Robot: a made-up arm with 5 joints. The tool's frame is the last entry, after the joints. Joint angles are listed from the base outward. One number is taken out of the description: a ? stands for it. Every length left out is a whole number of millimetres.
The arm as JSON. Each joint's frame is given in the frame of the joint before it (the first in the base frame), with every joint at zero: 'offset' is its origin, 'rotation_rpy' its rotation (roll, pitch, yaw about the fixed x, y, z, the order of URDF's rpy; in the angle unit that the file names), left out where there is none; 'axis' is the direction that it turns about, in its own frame. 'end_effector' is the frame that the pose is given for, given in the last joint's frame.
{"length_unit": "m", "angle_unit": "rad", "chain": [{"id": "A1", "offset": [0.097, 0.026, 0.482], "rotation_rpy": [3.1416, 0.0, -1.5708], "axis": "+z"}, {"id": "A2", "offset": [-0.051, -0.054, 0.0], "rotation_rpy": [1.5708, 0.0, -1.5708], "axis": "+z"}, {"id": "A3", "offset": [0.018, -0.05, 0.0], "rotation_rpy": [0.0, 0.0, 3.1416], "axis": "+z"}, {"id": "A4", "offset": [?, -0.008, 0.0], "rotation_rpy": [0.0, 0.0, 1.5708], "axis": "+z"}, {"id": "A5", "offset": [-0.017, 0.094, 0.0], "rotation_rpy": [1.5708, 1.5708, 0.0], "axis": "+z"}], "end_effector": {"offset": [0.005, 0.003, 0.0], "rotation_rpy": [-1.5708, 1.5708, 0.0]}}
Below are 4 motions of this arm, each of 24 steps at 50 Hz.
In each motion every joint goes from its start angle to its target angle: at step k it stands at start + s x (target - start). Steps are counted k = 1, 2, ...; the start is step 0. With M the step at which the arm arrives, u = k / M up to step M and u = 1 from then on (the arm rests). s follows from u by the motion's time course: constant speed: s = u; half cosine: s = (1 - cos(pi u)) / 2; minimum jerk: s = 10 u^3 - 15 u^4 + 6 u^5.
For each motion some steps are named. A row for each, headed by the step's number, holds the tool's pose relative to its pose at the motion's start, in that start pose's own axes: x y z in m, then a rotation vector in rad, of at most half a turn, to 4 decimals.
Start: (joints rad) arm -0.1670 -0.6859 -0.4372 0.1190 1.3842
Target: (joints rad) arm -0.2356 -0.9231 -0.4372 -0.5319 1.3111
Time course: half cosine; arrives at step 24
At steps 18, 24:
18: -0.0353 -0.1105 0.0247 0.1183 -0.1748 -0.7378
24: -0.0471 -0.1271 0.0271 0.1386 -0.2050 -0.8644

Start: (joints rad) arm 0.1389 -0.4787 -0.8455 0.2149 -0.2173
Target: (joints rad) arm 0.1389 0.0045 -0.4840 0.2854 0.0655
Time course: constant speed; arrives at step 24
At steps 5, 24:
5: 0.0010 -0.0116 -0.0530 -0.0587 0.1873 -0.0356
24: -0.0764 -0.0507 -0.2332 -0.2627 0.9154 -0.0696

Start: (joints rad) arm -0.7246 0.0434 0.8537 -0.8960 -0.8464
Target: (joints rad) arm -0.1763 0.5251 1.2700 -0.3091 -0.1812
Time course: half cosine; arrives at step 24
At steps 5, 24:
5: -0.0137 -0.0281 -0.0049 -0.0642 0.0645 -0.1502
24: -0.2204 -0.1078 -0.0596 -0.1285 1.0323 -1.0864

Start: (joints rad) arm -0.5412 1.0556 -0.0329 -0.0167 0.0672
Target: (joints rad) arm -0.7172 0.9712 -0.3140 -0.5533 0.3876
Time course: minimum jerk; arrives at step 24
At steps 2, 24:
2: 0.0000 0.0002 0.0008 -0.0024 -0.0046 0.0002
24: -0.0458 0.0506 0.1404 -0.3936 -0.9175 -0.0524

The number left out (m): -0.185
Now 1 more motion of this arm.
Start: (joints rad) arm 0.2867 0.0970 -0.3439 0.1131 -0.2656
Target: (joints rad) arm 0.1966 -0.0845 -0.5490 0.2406 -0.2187
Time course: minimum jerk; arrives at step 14
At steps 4, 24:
4: -0.0023 0.0083 0.0130 -0.0048 -0.0329 0.0222
24: -0.0316 0.0531 0.0879 -0.0231 -0.2305 0.1468

